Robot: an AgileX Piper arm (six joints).
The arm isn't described. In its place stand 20 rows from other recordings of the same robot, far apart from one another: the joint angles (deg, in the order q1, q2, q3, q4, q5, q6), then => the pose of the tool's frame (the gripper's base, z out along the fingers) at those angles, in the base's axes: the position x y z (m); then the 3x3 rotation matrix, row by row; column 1 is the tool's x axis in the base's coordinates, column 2 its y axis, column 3 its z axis.
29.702 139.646 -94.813 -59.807 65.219 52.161 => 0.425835 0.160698 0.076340; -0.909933 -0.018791 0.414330; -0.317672 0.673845 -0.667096; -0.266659 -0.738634 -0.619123
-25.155 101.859 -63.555 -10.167 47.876 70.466 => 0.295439 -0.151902 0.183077; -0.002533 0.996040 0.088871; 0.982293 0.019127 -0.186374; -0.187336 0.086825 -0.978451
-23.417 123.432 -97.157 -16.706 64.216 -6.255 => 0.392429 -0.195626 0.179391; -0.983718 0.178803 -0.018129; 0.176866 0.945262 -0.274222; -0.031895 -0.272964 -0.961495
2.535 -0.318 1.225 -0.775 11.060 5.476 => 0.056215 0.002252 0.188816; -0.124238 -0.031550 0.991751; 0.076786 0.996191 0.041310; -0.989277 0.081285 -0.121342
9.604 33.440 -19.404 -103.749 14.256 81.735 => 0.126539 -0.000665 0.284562; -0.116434 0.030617 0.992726; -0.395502 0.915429 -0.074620; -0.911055 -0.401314 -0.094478
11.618 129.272 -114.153 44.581 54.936 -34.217 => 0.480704 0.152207 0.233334; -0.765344 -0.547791 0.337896; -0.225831 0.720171 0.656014; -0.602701 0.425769 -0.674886
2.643 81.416 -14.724 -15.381 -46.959 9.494 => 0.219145 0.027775 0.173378; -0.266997 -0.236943 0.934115; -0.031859 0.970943 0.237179; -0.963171 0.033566 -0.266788
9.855 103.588 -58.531 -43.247 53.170 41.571 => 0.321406 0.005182 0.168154; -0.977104 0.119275 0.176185; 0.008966 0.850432 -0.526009; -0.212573 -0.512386 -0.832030
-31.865 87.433 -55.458 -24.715 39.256 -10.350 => 0.240745 -0.177995 0.234102; -0.963095 0.147846 0.224920; 0.031499 0.891802 -0.451329; -0.267311 -0.427588 -0.863547
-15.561 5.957 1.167 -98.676 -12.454 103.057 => 0.066099 0.001732 0.197119; -0.063451 0.062017 0.996056; 0.091509 0.994224 -0.056073; -0.993781 0.087590 -0.068760
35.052 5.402 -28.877 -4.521 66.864 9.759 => 0.006760 -0.003315 0.270607; -0.575824 -0.450688 0.682135; -0.234847 0.890357 0.390015; -0.783118 0.064382 -0.618531
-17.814 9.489 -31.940 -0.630 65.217 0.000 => 0.011290 -0.004582 0.287001; -0.584543 0.310735 0.749502; 0.182993 0.950447 -0.251326; -0.790458 -0.009758 -0.612439
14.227 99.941 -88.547 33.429 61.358 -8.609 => 0.352053 0.134650 0.317304; -0.920984 -0.286697 0.263805; -0.093033 0.819365 0.565673; -0.378329 0.496434 -0.781294
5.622 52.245 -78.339 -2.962 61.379 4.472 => 0.139255 0.009560 0.472427; -0.503870 -0.032089 0.863183; 0.003848 0.999216 0.039392; -0.863771 0.023170 -0.503352
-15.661 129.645 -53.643 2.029 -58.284 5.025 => 0.385408 -0.110897 0.065818; -0.179466 0.318956 0.930623; 0.160481 0.942802 -0.292182; -0.970586 0.096910 -0.220388
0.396 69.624 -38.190 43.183 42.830 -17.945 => 0.211564 0.043799 0.239117; -0.901218 0.023087 0.432751; 0.246572 0.848508 0.468228; -0.356382 0.528679 -0.770383
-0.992 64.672 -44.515 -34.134 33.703 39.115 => 0.223481 -0.032208 0.290277; -0.644985 0.353804 0.677361; 0.171192 0.930738 -0.323140; -0.744774 -0.092461 -0.660881
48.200 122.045 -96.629 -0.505 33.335 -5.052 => 0.319623 0.356818 0.201612; -0.464165 -0.791446 0.397700; -0.662256 0.608259 0.437536; -0.588190 -0.060290 -0.806472
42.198 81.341 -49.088 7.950 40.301 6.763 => 0.189840 0.183113 0.229097; -0.820660 -0.525326 0.224835; -0.445250 0.834495 0.324608; -0.358148 0.166285 -0.918738
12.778 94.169 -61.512 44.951 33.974 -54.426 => 0.325073 0.110563 0.238003; -0.643621 -0.619106 0.449954; -0.386710 0.770410 0.506876; -0.660460 0.152235 -0.735267
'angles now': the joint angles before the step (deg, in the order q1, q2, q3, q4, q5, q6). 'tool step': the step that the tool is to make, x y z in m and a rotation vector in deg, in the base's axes. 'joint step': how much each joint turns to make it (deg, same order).
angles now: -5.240 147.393 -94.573 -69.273 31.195 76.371
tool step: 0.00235 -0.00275 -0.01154 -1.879 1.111 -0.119
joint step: -0.011 2.471 -2.098 -1.241 1.638 0.001
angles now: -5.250 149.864 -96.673 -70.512 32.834 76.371
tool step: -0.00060 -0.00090 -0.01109 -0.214 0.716 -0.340
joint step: -0.050 1.754 -0.894 -0.414 0.323 0.532
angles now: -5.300 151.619 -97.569 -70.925 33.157 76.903
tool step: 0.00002 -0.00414 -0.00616 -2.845 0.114 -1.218
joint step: -0.001 1.560 -1.117 -3.051 2.634 2.568
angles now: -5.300 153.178 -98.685 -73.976 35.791 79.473
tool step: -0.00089 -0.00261 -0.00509 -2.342 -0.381 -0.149
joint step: 0.000 1.015 -0.118 -3.930 1.436 3.191
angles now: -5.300 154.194 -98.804 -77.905 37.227 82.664
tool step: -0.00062 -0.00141 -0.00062 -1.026 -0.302 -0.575
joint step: 0.000 0.234 -0.001 -1.275 0.985 1.374
